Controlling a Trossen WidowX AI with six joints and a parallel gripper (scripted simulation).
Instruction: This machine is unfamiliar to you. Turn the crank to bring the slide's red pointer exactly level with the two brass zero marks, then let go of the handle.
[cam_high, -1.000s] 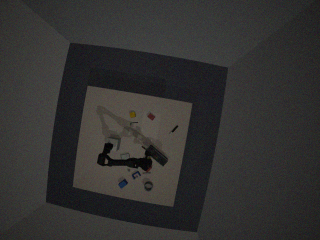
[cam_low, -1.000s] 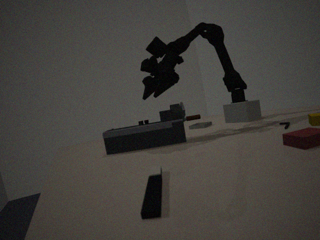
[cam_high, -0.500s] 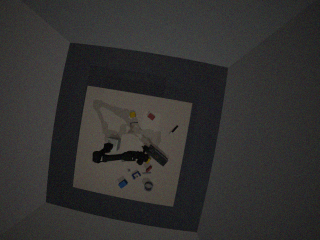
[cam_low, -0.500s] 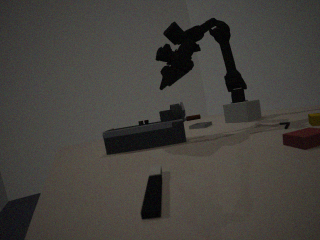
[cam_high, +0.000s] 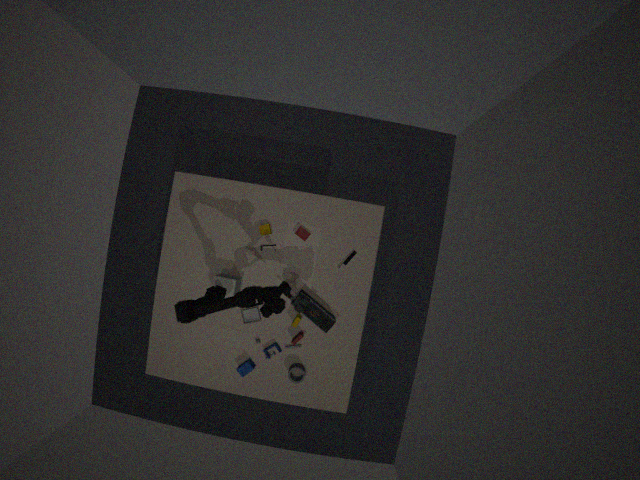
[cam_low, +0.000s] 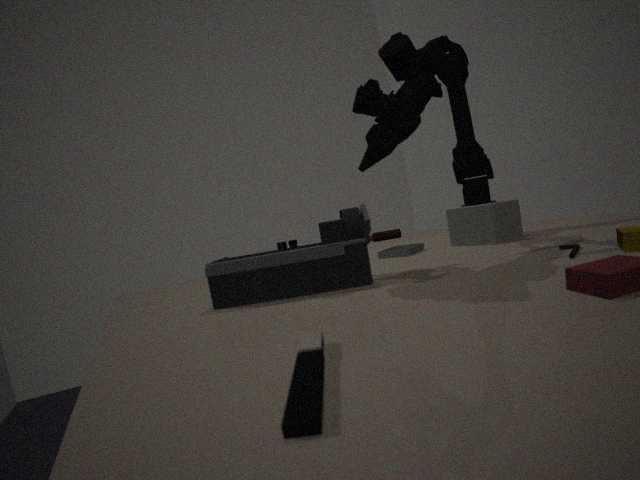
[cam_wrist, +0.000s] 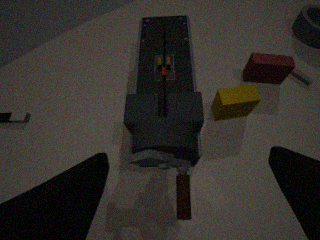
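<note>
The brown crank handle is 13 cm below my gripper tip and 2 cm behind it. From my gripper tip the other things lie so: red pointer: 14 cm ahead, 11 cm below, 3 cm to the right; grey plate: 21 cm to the right, 19 cm below, 18 cm behind; blue piece: 52 cm to the right, 18 cm below, 10 cm behind.
</note>
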